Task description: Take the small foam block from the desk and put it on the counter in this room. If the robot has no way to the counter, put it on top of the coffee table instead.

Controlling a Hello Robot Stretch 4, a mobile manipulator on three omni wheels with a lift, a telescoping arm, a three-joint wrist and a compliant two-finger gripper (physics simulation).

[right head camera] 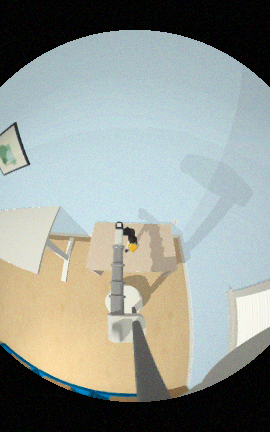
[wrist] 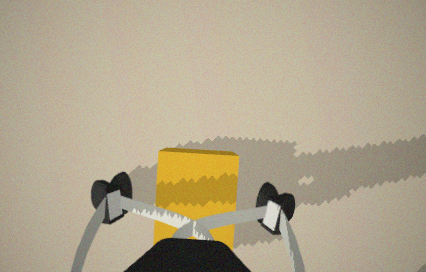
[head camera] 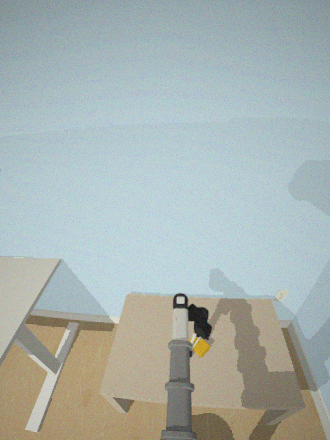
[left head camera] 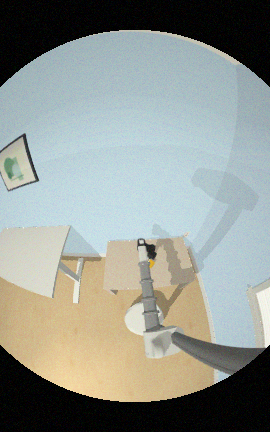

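Where they show: gripper, fingertip midpoint: (right head camera: 130,247) (wrist: 194,194) (head camera: 197,346); robot's base, link origin: (right head camera: 124,300) (left head camera: 143,317).
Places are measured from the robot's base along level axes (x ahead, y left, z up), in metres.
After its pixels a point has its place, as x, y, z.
The yellow foam block (head camera: 201,347) {0.537, -0.103, 0.467} (left head camera: 152,263) {0.532, -0.123, 0.465} (right head camera: 132,247) {0.535, -0.104, 0.468} (wrist: 197,165) {0.581, -0.066, 0.468} is at the top of the low tan coffee table (head camera: 145,365) {0.458, 0.167, 0.423} (left head camera: 120,270) {0.502, 0.191, 0.423} (right head camera: 102,252) {0.495, 0.198, 0.422} (wrist: 200,65) {0.639, -0.003, 0.423}. My gripper (wrist: 194,194) {0.558, -0.087, 0.424} is open. In the wrist view its two black fingertips stand on either side of the block, with a gap on each side. The near end of the block is hidden behind the gripper body. The desk (head camera: 20,300) {0.601, 0.794, 0.692} (left head camera: 35,255) {0.499, 1.035, 0.693} (right head camera: 25,235) {0.486, 1.055, 0.693} is the taller light table with white legs at the left. No counter shows in these views.
The blue wall (head camera: 165,200) {0.909, 0.067, 1.073} stands behind the coffee table, and another wall runs along its right side. A framed picture (left head camera: 19,167) {0.895, 1.009, 1.434} (right head camera: 10,152) {0.896, 1.036, 1.452} hangs at the left. My telescoping arm (head camera: 179,395) {0.247, -0.001, 0.842} reaches over the coffee table. A blue edge (right head camera: 82,390) shows at the lower left.
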